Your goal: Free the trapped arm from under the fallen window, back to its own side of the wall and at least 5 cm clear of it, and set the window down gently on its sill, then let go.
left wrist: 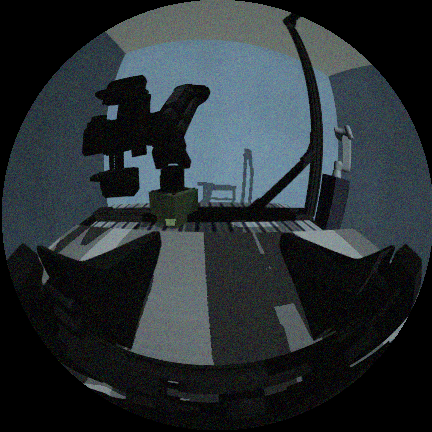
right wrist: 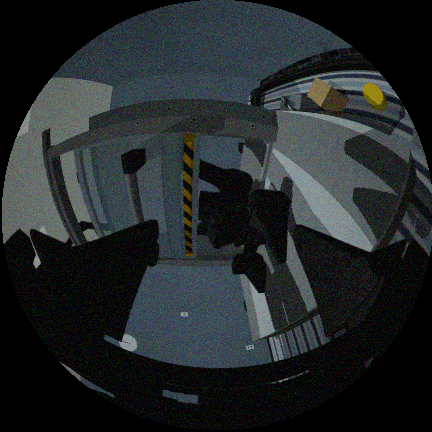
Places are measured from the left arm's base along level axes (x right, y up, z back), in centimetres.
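Where they show: left gripper, between the fingertips: (left wrist: 221, 239) (right wrist: 270, 279); right gripper, between the fingertips: (left wrist: 91, 133) (right wrist: 228, 229); right arm's base, origin of its link: (left wrist: 172, 189).
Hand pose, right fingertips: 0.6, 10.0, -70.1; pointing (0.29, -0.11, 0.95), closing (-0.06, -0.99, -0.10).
Each offset is from my right fingertips to the centre of the thing, as dx, dy, dz. "spot": to the spot under its first point.
A window with a yellow-black striped edge @[spot: +11.9, +3.7, +20.2] (right wrist: 188, 200) shows in the right wrist view, with bluish panes, a grey surrounding frame (right wrist: 185, 120) and a bar-shaped handle @[spot: +8.5, +13.1, +15.1] (right wrist: 135, 200) left of the stripe. The dark left arm (right wrist: 225, 215) shows right of the stripe; whether the window touches it cannot be told. My right gripper is open and empty, facing the window, which shows beyond its fingers. My left gripper (left wrist: 221, 239) is open and empty over the grey surface. The right arm (left wrist: 172, 125) shows beyond it, bent leftward on an olive base (left wrist: 172, 205). The sill is hard to make out.
A tall black post (left wrist: 315, 125) with a slanting brace rises right of centre in the left wrist view. Beyond it a pale arm (left wrist: 345, 150) stands on a dark pedestal (left wrist: 334, 200). A tan block @[-15.3, -18.2, +15.7] (right wrist: 325, 92) and a yellow round thing @[-18.4, -19.9, +5.9] (right wrist: 374, 95) show at upper right in the right wrist view.
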